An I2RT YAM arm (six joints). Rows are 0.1 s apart.
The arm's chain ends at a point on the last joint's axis. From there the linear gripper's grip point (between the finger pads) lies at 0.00 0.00 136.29 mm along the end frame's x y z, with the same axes.
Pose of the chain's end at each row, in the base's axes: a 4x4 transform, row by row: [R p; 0 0 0 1], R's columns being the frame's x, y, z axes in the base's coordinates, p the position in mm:
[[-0.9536, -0.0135, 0.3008, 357.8], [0.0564, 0.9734, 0.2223, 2.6], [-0.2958, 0.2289, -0.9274, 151.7], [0, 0, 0, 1]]
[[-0.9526, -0.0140, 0.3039, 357.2], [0.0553, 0.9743, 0.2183, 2.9], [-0.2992, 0.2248, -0.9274, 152.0], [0, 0, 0, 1]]
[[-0.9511, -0.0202, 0.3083, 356.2], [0.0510, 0.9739, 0.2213, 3.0], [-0.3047, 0.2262, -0.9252, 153.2], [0, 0, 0, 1]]
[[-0.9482, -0.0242, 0.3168, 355.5], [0.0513, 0.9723, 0.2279, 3.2], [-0.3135, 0.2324, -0.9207, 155.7], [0, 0, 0, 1]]
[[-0.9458, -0.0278, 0.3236, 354.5], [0.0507, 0.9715, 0.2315, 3.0], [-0.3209, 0.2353, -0.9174, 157.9], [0, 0, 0, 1]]
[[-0.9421, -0.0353, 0.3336, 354.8], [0.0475, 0.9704, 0.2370, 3.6], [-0.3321, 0.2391, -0.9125, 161.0], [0, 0, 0, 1]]
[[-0.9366, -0.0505, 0.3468, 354.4], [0.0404, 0.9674, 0.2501, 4.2], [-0.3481, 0.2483, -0.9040, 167.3], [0, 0, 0, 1]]
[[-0.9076, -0.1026, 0.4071, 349.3], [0.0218, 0.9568, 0.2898, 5.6], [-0.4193, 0.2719, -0.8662, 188.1], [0, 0, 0, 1]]
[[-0.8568, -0.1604, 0.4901, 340.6], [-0.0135, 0.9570, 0.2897, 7.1], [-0.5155, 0.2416, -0.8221, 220.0], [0, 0, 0, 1]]
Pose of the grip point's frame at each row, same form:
[[-0.9536, -0.0135, 0.3008, 398.8], [0.0564, 0.9734, 0.2223, 32.9], [-0.2958, 0.2289, -0.9274, 25.3], [0, 0, 0, 1]]
[[-0.9526, -0.0140, 0.3039, 398.6], [0.0553, 0.9743, 0.2183, 32.7], [-0.2992, 0.2248, -0.9274, 25.6], [0, 0, 0, 1]]
[[-0.9511, -0.0202, 0.3083, 398.2], [0.0510, 0.9739, 0.2213, 33.2], [-0.3047, 0.2262, -0.9252, 27.1], [0, 0, 0, 1]]
[[-0.9482, -0.0242, 0.3168, 398.7], [0.0513, 0.9723, 0.2279, 34.3], [-0.3135, 0.2324, -0.9207, 30.2], [0, 0, 0, 1]]
[[-0.9458, -0.0278, 0.3236, 398.6], [0.0507, 0.9715, 0.2315, 34.6], [-0.3209, 0.2353, -0.9174, 32.9], [0, 0, 0, 1]]
[[-0.9421, -0.0353, 0.3336, 400.3], [0.0475, 0.9704, 0.2370, 35.9], [-0.3321, 0.2391, -0.9125, 36.6], [0, 0, 0, 1]]
[[-0.9366, -0.0505, 0.3468, 401.7], [0.0404, 0.9674, 0.2501, 38.3], [-0.3481, 0.2483, -0.9040, 44.1], [0, 0, 0, 1]]
[[-0.9076, -0.1026, 0.4071, 404.8], [0.0218, 0.9568, 0.2898, 45.1], [-0.4193, 0.2719, -0.8662, 70.0], [0, 0, 0, 1]]
[[-0.8568, -0.1604, 0.4901, 407.4], [-0.0135, 0.9570, 0.2897, 46.6], [-0.5155, 0.2416, -0.8221, 108.0], [0, 0, 0, 1]]

